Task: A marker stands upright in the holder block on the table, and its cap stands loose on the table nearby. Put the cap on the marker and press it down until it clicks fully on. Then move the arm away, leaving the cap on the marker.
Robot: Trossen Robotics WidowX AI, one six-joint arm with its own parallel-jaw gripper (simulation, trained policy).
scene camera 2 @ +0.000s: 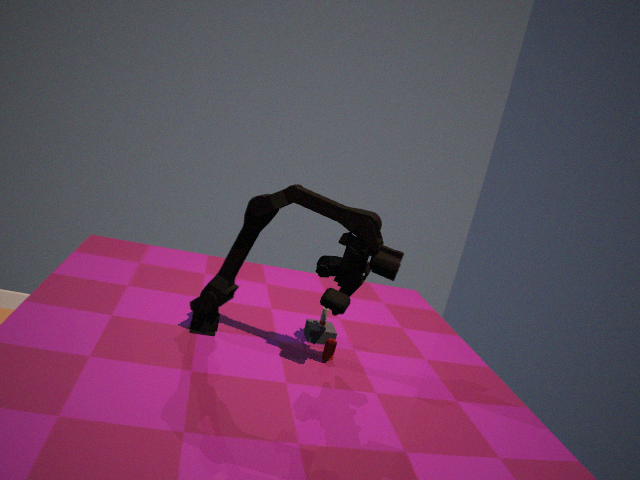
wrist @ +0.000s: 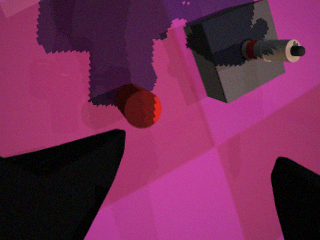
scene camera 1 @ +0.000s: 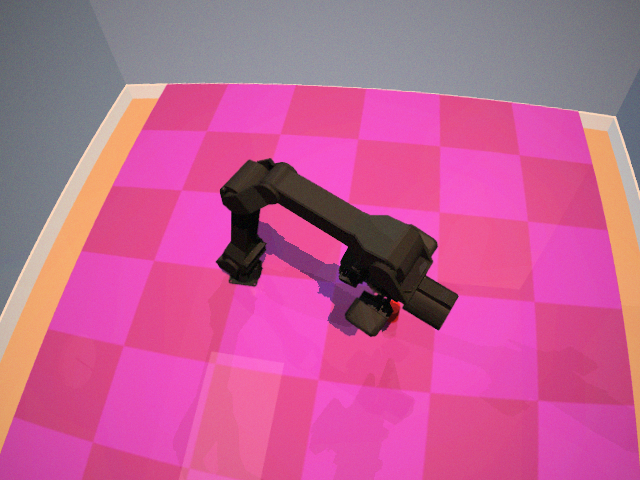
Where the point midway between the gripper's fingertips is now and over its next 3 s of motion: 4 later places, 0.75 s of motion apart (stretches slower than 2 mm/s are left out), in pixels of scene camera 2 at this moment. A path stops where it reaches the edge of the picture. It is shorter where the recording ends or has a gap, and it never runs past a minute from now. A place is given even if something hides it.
My gripper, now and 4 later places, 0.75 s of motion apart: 339,306; 340,325; 337,337; 327,350; 334,339
